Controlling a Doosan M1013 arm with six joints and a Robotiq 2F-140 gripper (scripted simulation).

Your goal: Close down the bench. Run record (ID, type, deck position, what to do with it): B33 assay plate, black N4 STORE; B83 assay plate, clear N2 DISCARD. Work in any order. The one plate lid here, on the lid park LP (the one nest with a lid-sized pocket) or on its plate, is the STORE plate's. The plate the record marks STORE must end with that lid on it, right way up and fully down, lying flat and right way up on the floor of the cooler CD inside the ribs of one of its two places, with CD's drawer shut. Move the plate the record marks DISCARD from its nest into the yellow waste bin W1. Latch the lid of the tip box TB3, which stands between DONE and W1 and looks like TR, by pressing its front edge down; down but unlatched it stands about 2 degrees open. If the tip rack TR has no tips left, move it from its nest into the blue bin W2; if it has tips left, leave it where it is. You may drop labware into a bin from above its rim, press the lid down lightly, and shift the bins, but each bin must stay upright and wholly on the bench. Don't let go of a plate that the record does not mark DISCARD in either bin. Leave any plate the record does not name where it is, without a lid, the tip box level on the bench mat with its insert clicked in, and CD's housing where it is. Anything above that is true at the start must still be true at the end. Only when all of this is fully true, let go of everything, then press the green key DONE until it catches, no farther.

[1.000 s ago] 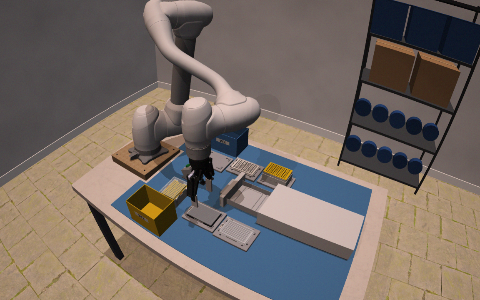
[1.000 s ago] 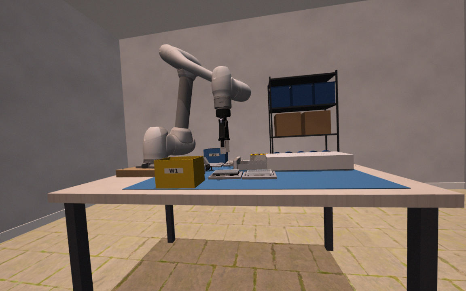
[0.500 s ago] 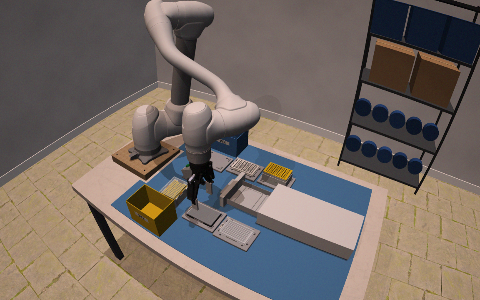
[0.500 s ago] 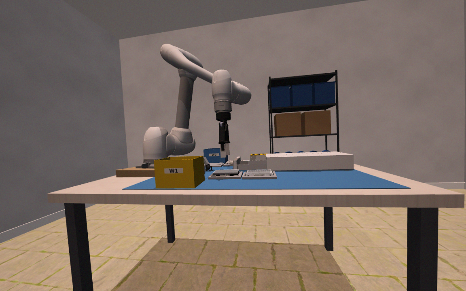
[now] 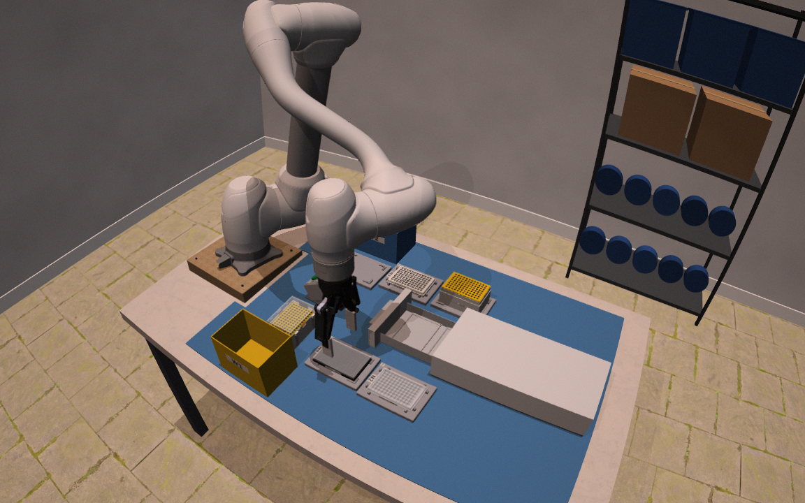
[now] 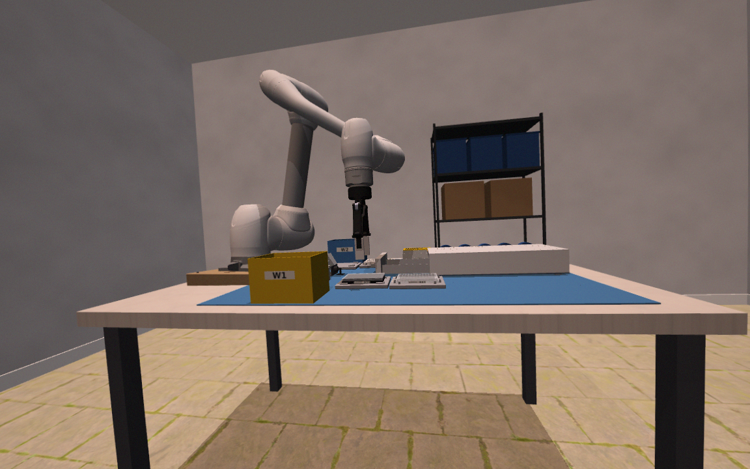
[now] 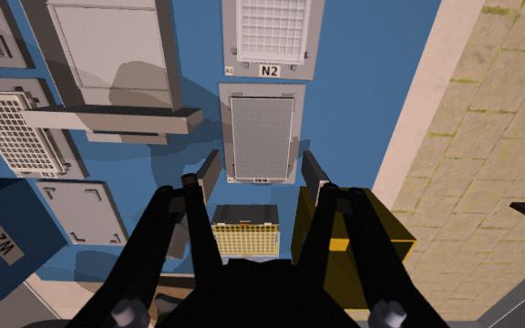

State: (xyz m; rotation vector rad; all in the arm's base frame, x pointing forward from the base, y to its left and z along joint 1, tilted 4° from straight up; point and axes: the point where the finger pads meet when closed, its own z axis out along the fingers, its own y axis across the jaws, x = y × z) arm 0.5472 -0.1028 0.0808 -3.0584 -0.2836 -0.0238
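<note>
Right now the clear plate lid is 9 cm below my hand. From my hand the other things lie so: nest N4: 11 cm below; nest N2: 17 cm ahead, 2 cm to the left, 11 cm below; black plate: 9 cm below.
</note>
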